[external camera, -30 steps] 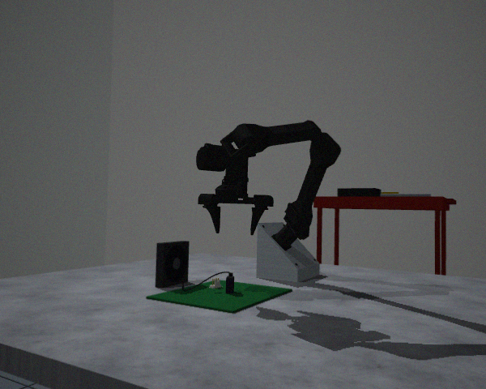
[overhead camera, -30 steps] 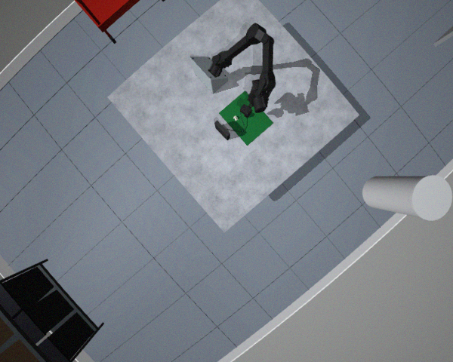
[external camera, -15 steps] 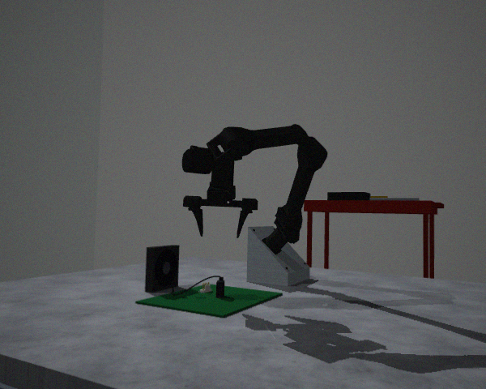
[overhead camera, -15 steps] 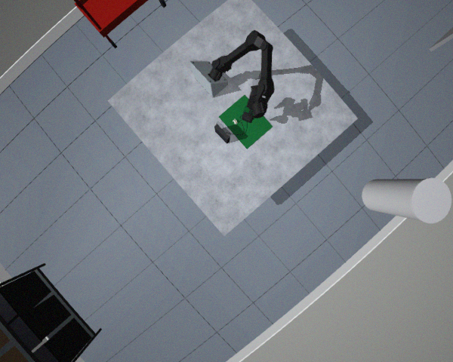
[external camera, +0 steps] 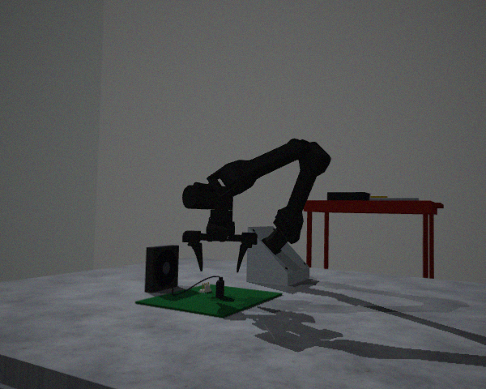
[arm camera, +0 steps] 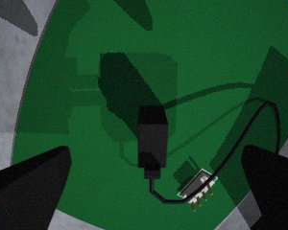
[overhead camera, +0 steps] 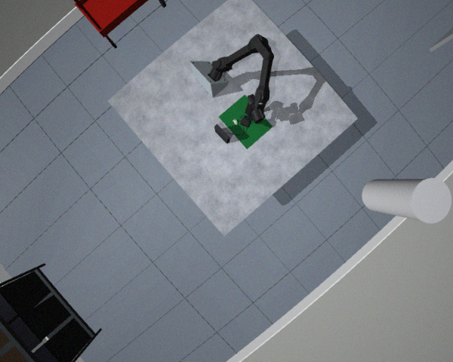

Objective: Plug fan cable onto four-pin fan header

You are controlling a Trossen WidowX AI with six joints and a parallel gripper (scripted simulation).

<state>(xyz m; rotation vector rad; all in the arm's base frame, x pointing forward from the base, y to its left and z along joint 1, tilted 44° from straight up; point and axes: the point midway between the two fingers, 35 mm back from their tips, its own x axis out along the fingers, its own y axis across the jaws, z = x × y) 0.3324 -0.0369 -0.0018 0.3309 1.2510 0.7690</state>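
My gripper tip is now 50 mm above the black plug and 10 mm past it. Also, from my gripper tip: four-pin header: 70 mm to the right, 70 mm below, 50 mm behind; then black fan: 200 mm to the right, 50 mm behind, 10 mm below; then green board: 80 mm below, 10 mm to the right.
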